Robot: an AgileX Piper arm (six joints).
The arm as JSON. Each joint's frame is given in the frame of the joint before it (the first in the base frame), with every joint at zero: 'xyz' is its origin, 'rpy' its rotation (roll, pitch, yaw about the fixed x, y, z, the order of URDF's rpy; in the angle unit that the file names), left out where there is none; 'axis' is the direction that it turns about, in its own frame. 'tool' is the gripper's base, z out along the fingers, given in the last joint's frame.
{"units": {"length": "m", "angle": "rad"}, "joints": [
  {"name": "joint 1", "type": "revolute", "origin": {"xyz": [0.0, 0.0, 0.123]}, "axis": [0.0, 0.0, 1.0]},
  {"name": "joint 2", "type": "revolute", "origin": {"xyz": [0.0, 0.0, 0.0], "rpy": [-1.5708, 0.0, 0.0]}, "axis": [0.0, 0.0, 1.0]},
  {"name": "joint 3", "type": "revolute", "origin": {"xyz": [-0.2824, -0.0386, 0.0]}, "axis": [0.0, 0.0, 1.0]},
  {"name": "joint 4", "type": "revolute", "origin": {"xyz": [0.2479, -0.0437, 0.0], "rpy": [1.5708, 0.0, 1.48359]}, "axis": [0.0, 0.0, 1.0]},
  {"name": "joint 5", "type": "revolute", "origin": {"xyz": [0.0, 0.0, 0.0], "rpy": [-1.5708, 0.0, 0.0]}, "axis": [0.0, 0.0, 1.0]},
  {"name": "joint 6", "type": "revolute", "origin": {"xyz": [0.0, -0.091, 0.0], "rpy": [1.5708, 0.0, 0.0]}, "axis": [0.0, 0.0, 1.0]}
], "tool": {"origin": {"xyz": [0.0, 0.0, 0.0]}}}
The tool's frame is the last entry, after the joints.
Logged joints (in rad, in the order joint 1, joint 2, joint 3, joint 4, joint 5, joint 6), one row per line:
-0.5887, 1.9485, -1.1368, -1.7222, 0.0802, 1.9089
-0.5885, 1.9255, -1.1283, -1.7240, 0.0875, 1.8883
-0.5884, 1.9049, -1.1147, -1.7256, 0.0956, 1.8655
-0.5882, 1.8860, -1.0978, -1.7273, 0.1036, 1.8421
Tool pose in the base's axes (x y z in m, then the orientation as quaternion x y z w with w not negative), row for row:
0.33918, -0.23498, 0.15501, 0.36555, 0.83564, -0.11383, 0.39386
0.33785, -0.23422, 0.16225, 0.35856, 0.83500, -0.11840, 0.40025
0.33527, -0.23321, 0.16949, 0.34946, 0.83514, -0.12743, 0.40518
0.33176, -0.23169, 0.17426, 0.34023, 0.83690, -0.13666, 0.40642
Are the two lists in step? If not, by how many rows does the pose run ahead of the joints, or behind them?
The pose runs 1 row behind the joints: the pose in row i belongs to the joints in row i - 1.
